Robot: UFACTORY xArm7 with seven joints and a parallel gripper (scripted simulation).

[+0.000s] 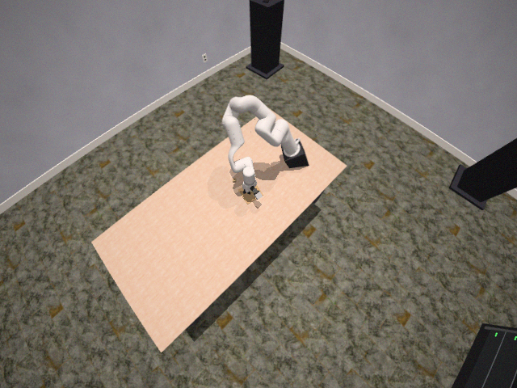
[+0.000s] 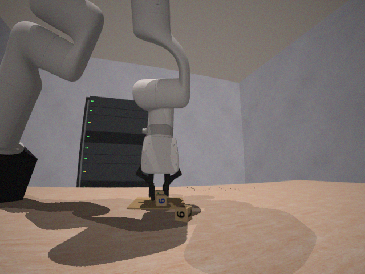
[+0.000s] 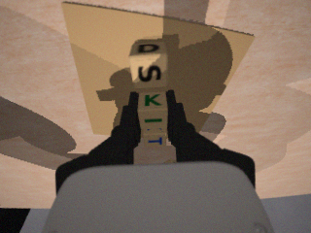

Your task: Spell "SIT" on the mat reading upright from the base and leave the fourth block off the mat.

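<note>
My hand is 1 cm above the wooden block. From my hand the other things lie so: tan mat (3 cm below).
</note>
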